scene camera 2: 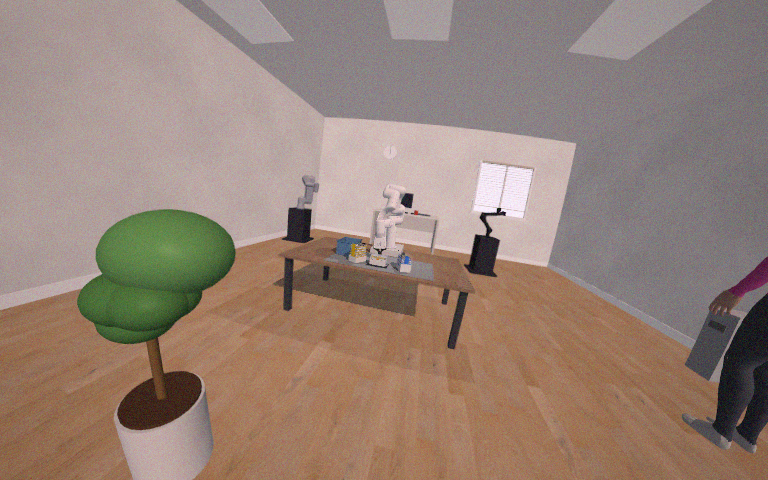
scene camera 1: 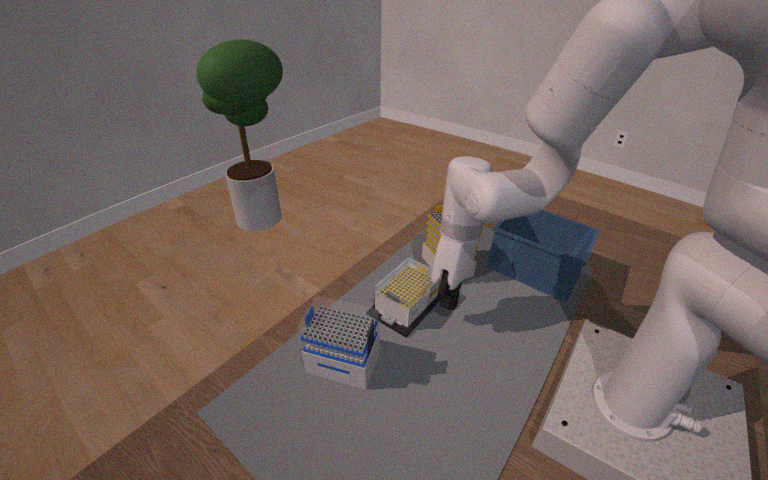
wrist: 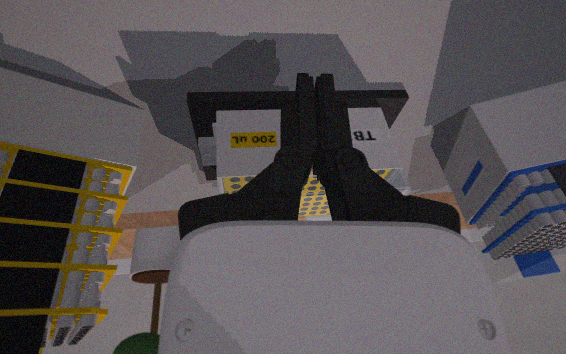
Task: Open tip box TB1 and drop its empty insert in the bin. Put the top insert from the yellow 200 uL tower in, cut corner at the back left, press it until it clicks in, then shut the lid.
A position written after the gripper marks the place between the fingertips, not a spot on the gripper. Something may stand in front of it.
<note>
The gripper (scene camera 1: pixel 448 306) is shut and holds nothing. Also in view: a tip box TB1 (wrist: pixel 238 134) and a grey mat (scene camera 1: pixel 458 390).
The gripper is seen too in the wrist view (wrist: pixel 310 94). The grey mat shows as well in the wrist view (wrist: pixel 445 63).
</note>
